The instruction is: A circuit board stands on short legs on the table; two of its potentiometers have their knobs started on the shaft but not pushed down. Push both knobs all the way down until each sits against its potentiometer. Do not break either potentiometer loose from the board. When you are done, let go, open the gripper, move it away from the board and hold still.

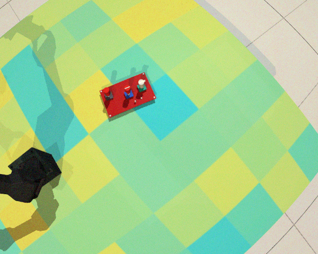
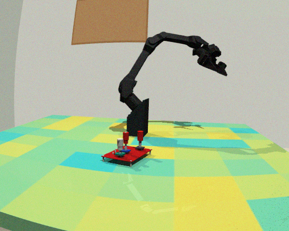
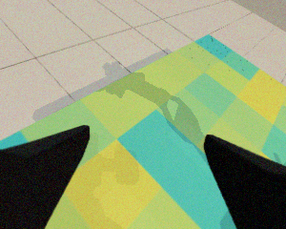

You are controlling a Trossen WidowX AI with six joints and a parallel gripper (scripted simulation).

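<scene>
Now: gripper tip 490 mm short of the red knob, 310 mm to the left of it and 230 mm above it. From my gripper tip the other things lie so: grey knob (540 mm ahead, 310 mm to the right, 240 mm below).
</scene>
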